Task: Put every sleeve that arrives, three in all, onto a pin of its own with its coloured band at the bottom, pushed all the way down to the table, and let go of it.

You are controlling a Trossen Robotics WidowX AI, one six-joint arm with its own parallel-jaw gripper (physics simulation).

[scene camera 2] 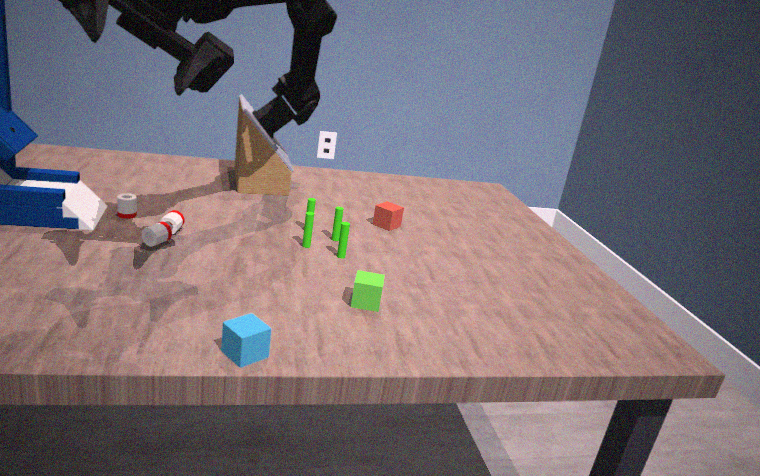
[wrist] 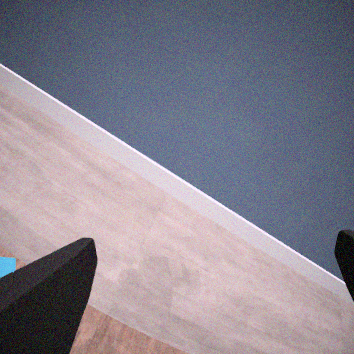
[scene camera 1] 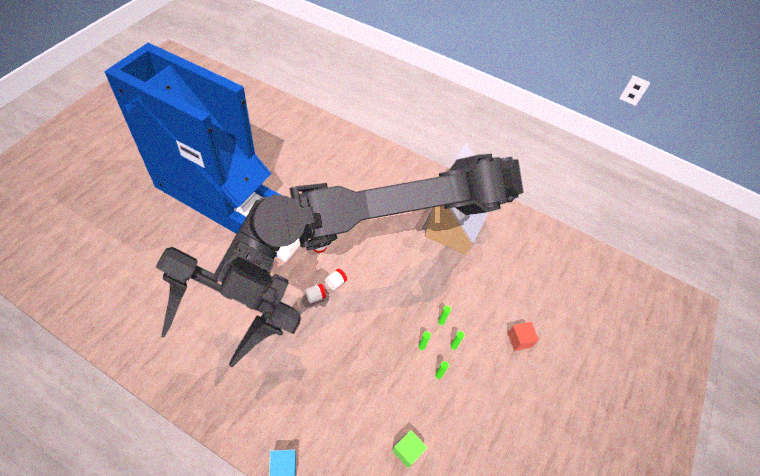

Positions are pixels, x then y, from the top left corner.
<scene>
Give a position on a green cube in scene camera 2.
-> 368, 286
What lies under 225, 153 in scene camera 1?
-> A blue dispenser.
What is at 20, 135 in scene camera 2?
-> A blue dispenser.
</scene>
